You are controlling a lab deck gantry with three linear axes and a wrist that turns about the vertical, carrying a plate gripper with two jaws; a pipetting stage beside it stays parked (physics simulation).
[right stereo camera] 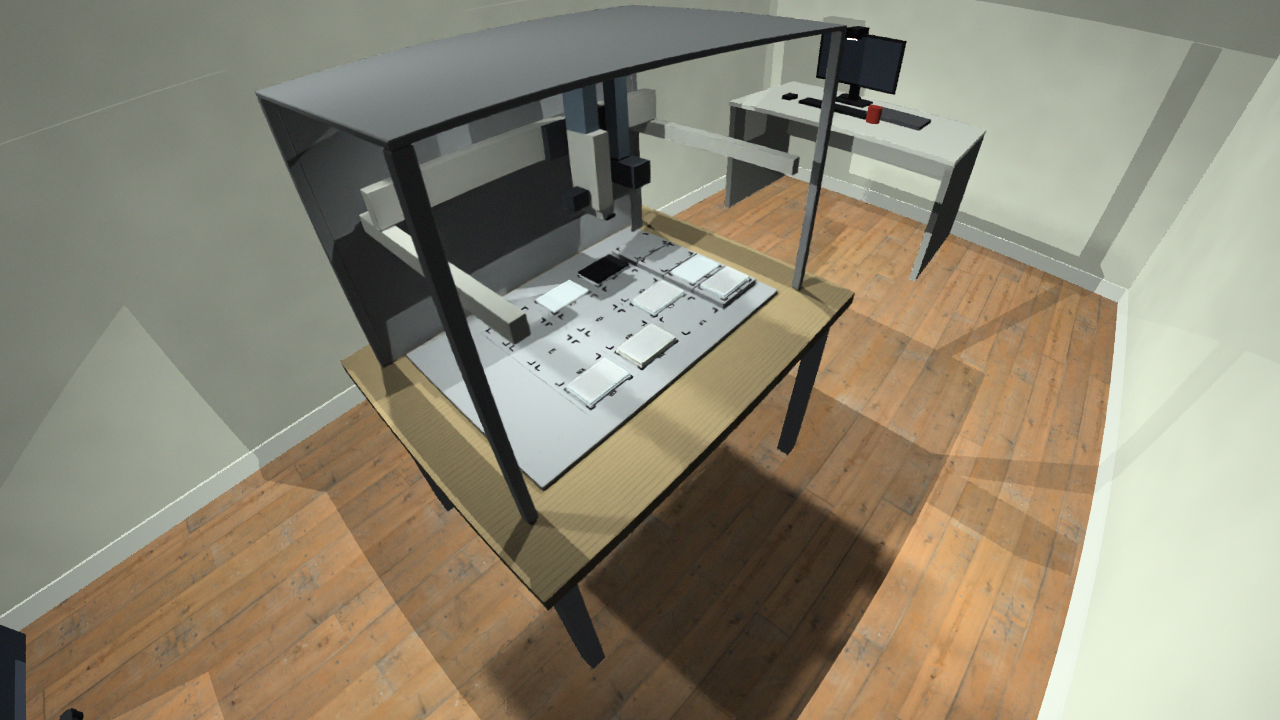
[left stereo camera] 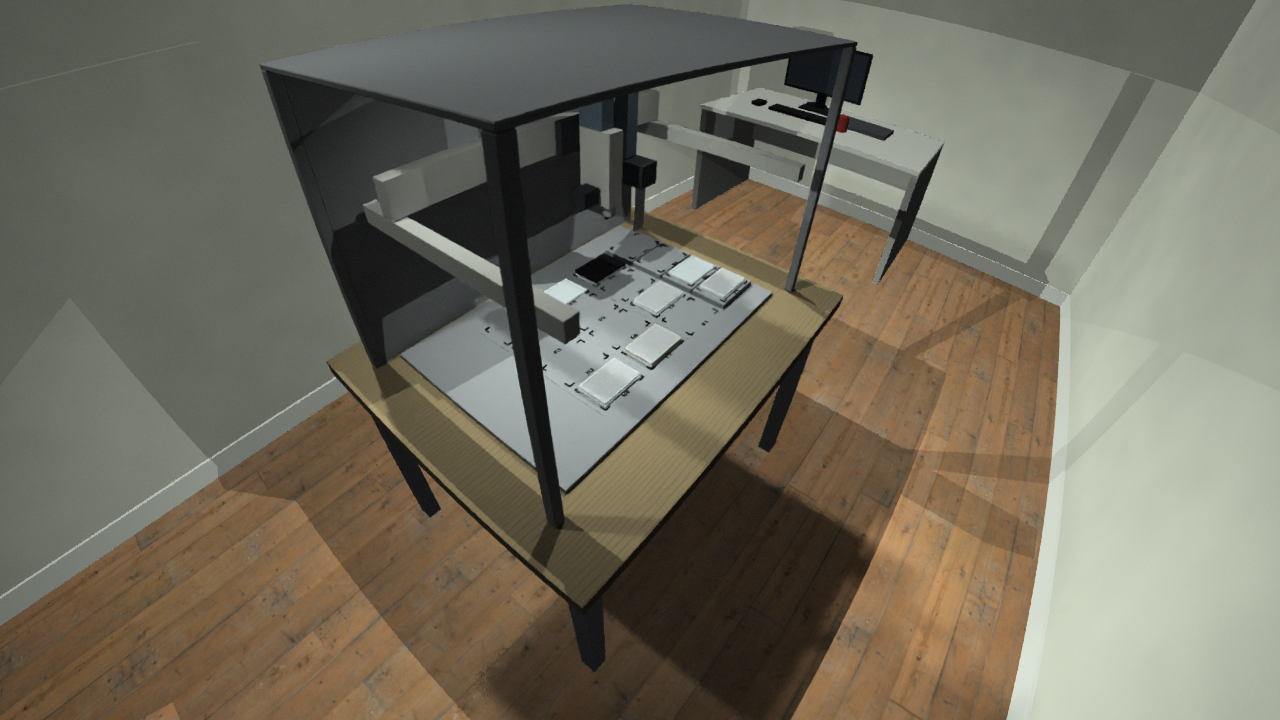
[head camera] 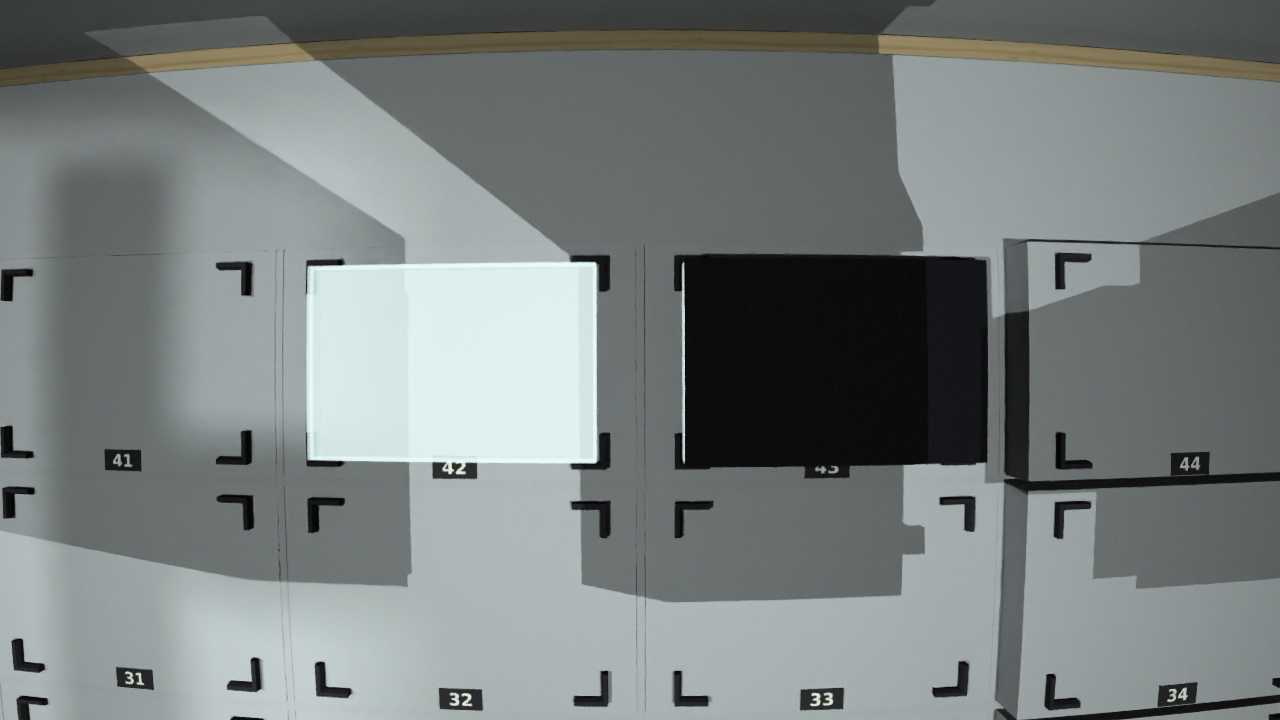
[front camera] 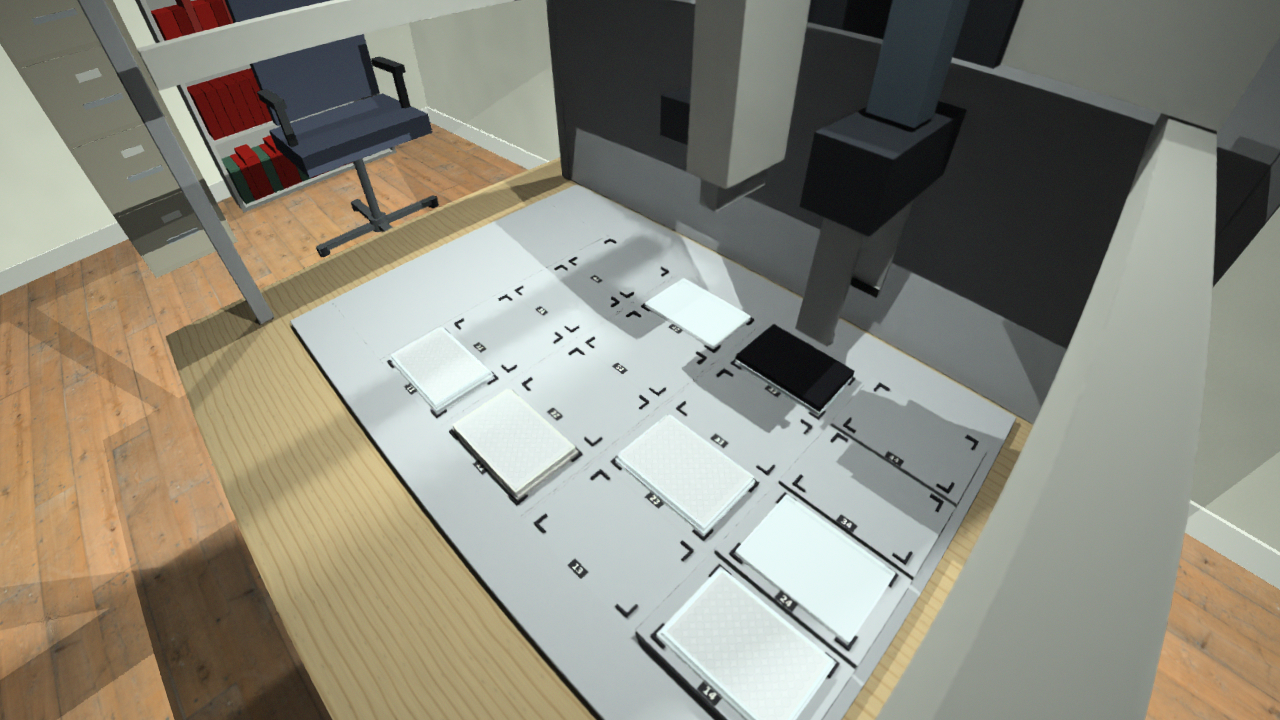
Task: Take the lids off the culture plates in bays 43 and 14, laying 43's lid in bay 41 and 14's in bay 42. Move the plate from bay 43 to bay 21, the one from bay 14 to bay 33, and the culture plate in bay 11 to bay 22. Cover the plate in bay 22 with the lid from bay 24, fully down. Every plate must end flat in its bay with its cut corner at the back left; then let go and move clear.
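Frame: origin at the robot's base, x down, y back, z left, level; metres.
Seen in the pictures: gripper, fingertip midpoint: (right stereo camera: 623, 223) (left stereo camera: 623, 222) (front camera: 839, 310); robot's base at its link origin: (right stereo camera: 591, 408) (left stereo camera: 605, 409) (front camera: 390, 362).
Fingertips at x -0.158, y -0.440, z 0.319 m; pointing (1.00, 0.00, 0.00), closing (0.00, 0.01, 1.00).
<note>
Offsets run from my fingertips to a thing's middle.
My gripper (front camera: 841, 313) is open and empty, its two jaws hanging apart above the deck near bay 43. In bay 43 lies a black-topped plate {dx +0.145, dy +0.048, dz +0.045 m} (front camera: 792, 365) (head camera: 805, 358) (left stereo camera: 599, 268); whether its lid is separate cannot be told. A plain pale lid {dx +0.154, dy +0.212, dz +0.045 m} (front camera: 698, 311) (head camera: 452, 362) lies flat in bay 42. White plates with well patterns sit in bay 14, this plate {dx +0.136, dy -0.116, dz -0.276 m} (front camera: 747, 642) (left stereo camera: 723, 284), and bay 11, this plate {dx +0.151, dy +0.376, dz -0.276 m} (front camera: 441, 365) (left stereo camera: 610, 382). A plain pale lid {dx +0.140, dy -0.116, dz -0.169 m} (front camera: 816, 565) (left stereo camera: 691, 269) lies in bay 24. Bays 41, 33, 21 and 22 hold nothing. Cut corners are not discernible.
A cream plate {dx +0.151, dy +0.212, dz -0.276 m} (front camera: 516, 443) (left stereo camera: 653, 344) sits in bay 12 and a white plate {dx +0.151, dy +0.048, dz -0.169 m} (front camera: 687, 472) (left stereo camera: 657, 297) in bay 23. The parked pipetting stage (front camera: 747, 98) hangs left of the gripper in the front view. Steps in the deck border bays 14, 24, 34 and 44.
</note>
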